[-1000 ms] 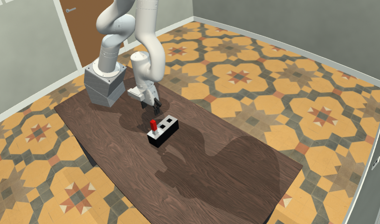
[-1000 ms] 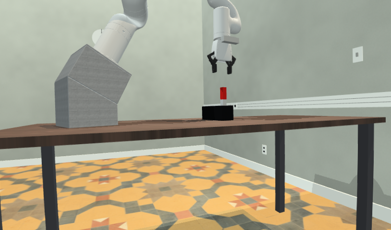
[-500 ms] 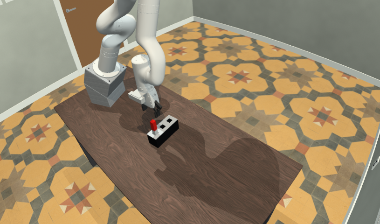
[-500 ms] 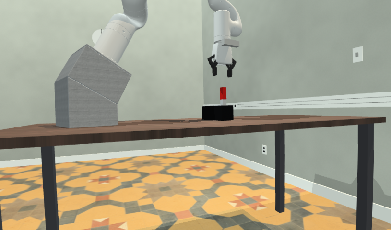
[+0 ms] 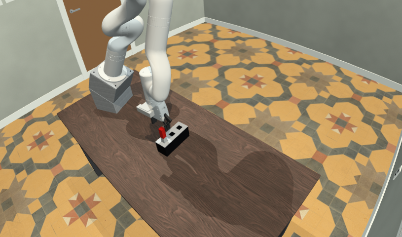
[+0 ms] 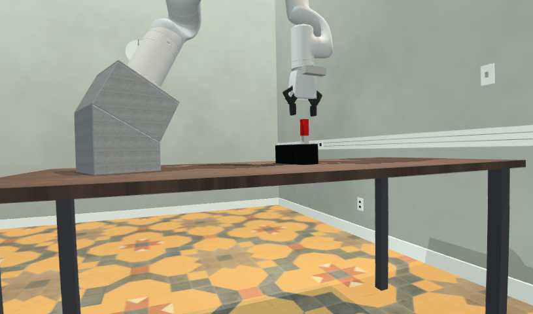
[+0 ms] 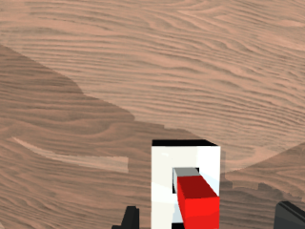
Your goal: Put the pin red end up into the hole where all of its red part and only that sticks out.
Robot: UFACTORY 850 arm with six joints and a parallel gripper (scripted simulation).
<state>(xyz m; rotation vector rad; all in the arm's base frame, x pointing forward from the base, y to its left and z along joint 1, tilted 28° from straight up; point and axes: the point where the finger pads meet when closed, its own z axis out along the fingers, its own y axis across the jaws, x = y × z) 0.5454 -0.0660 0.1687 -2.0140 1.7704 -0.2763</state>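
Now: the pin 5 cm below my hand. From my hand the other things lie so: black block (1 cm behind, 6 cm to the left, 15 cm below).
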